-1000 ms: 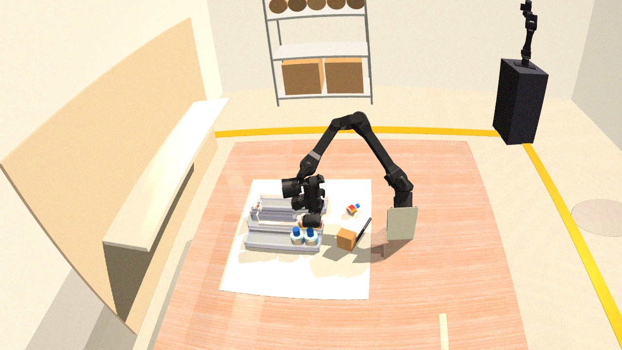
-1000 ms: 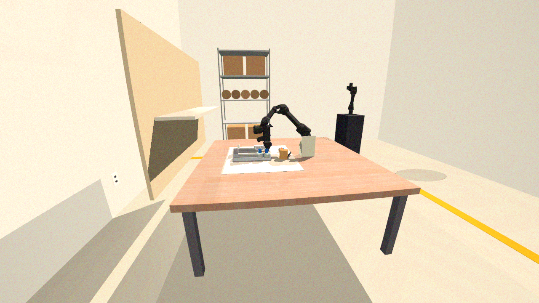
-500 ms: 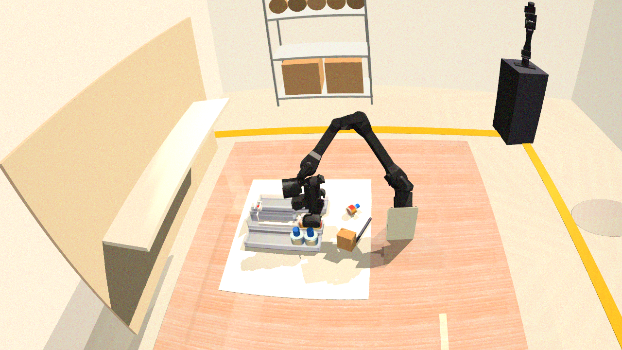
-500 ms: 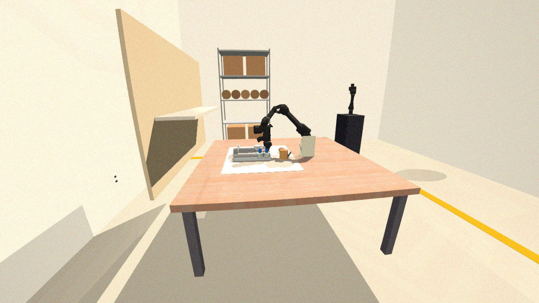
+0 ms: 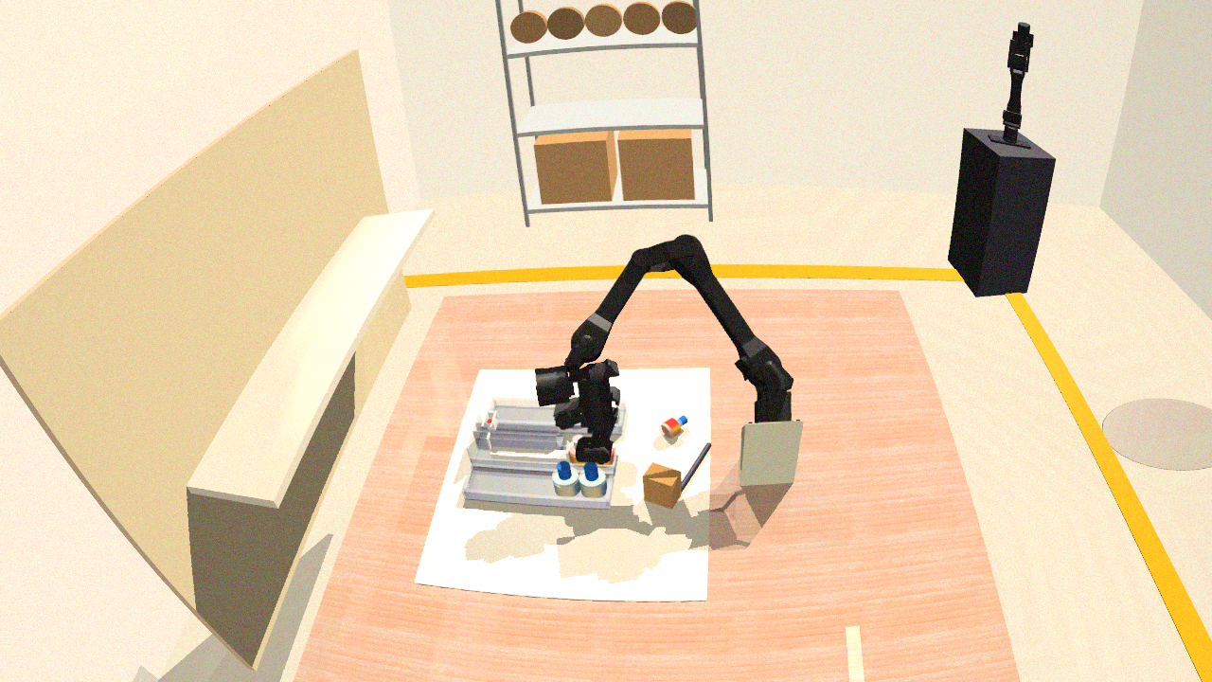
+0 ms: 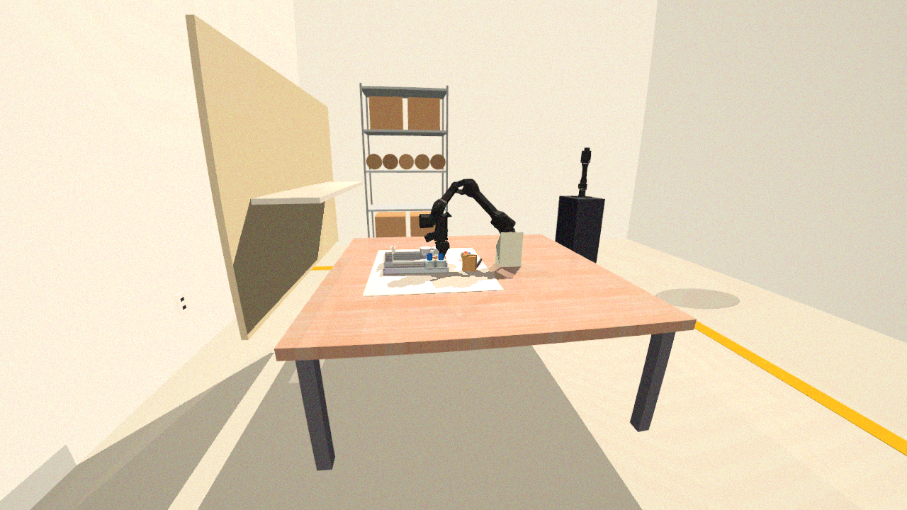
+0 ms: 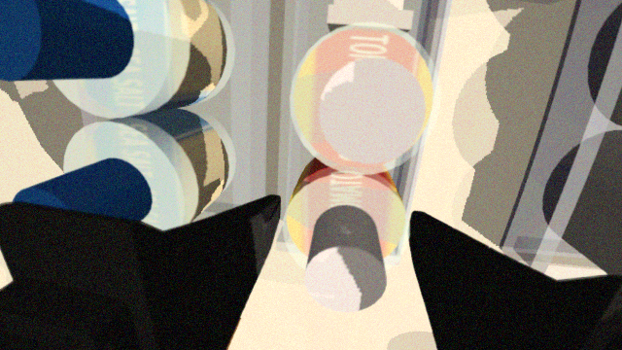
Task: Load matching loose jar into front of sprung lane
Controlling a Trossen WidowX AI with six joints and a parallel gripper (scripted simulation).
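The orange box is 110 mm to the left of my gripper tip and 110 mm behind it. From my gripper tip the other things lie so: blue-lidded jar: 150 mm behind, 80 mm to the right, 10 mm below; then black rod: 180 mm behind, 40 mm to the left, 20 mm below; then lane rack: 150 mm ahead, 50 mm to the right, 10 mm below.
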